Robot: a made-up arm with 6 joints. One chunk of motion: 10 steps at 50 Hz.
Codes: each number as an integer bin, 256 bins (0 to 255) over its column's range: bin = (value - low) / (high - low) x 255, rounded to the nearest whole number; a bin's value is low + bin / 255 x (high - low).
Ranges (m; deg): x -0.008..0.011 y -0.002..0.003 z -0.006..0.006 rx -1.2..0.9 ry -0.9..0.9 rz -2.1..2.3
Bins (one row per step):
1: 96 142 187 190 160 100
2: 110 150 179 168 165 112
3: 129 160 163 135 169 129
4: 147 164 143 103 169 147
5: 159 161 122 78 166 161
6: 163 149 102 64 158 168
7: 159 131 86 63 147 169
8: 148 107 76 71 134 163
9: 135 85 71 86 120 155
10: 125 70 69 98 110 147
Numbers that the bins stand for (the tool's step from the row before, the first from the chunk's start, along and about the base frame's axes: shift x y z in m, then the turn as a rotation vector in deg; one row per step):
1: -0.00085 0.00078 0.00280 0.365 0.229 -0.375
2: 0.00020 0.00094 0.00242 0.184 0.265 -0.167
3: 0.00161 0.00114 0.00167 -0.088 0.293 0.126
4: 0.00295 0.00122 0.00073 -0.352 0.293 0.436
5: 0.00385 0.00116 -0.00026 -0.558 0.272 0.678
6: 0.00415 0.00092 -0.00120 -0.673 0.215 0.799
7: 0.00385 0.00057 -0.00195 -0.681 0.138 0.816
8: 0.00303 0.00010 -0.00242 -0.615 0.046 0.713
9: 0.00206 -0.00033 -0.00266 -0.492 -0.053 0.575
10: 0.00131 -0.00063 -0.00275 -0.393 -0.124 0.436

